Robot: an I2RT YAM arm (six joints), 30 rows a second.
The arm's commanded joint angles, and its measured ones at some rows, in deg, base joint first. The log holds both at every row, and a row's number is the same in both.
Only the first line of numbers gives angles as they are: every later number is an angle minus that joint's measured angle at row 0.
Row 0, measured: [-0.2 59.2 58.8 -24.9 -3.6 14.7]
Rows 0 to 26, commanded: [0.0 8.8 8.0 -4.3 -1.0 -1.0]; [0.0 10.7 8.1 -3.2 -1.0 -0.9]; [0.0 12.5 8.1 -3.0 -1.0 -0.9]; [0.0 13.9 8.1 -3.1 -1.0 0.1]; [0.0 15.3 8.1 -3.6 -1.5 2.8]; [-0.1 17.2 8.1 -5.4 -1.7 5.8]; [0.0 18.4 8.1 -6.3 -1.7 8.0]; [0.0 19.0 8.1 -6.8 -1.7 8.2]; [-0.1 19.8 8.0 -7.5 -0.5 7.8]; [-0.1 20.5 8.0 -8.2 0.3 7.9]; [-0.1 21.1 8.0 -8.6 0.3 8.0]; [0.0 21.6 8.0 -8.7 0.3 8.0]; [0.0 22.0 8.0 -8.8 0.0 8.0]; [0.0 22.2 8.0 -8.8 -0.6 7.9]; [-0.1 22.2 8.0 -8.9 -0.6 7.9]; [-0.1 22.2 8.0 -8.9 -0.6 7.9]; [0.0 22.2 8.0 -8.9 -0.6 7.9]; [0.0 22.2 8.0 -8.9 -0.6 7.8]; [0.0 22.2 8.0 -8.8 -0.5 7.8]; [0.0 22.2 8.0 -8.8 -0.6 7.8]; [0.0 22.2 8.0 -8.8 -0.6 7.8]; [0.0 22.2 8.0 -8.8 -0.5 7.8]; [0.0 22.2 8.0 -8.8 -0.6 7.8]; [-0.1 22.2 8.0 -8.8 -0.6 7.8]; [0.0 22.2 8.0 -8.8 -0.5 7.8]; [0.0 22.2 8.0 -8.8 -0.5 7.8]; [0.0 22.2 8.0 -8.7 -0.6 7.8]
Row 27, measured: [0.0 21.6 7.0 -8.9 -0.7 7.1]
